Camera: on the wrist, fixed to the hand. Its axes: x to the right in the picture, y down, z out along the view.
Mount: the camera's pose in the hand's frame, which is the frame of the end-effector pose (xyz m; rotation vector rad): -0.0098 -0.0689 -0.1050 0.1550 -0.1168 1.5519
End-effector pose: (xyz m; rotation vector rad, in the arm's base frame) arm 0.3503 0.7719 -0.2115 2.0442 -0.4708 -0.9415
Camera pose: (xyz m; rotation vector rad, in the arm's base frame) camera 0.4235 0.8739 -0.2218 1.1050 -1.8199 -0.0217
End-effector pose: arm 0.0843 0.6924 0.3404 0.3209 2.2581 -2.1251
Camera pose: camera 0.0954 0.7916 0.4172 1.3076 0.9454 -1.2756
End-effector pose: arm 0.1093 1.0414 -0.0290 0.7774 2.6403 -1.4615
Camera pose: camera 0.1103 1.0914 0.0866 1.9183 1.0118 -1.0194
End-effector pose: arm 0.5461 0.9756 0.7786 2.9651 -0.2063 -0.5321
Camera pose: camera 0.5818 1.0549 0.8697 1.9064 -2.2223 -0.3825
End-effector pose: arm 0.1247 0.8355 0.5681 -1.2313 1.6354 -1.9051
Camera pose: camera 0.0669 0.9273 0.6321 0.1629 1.4897 -0.8480
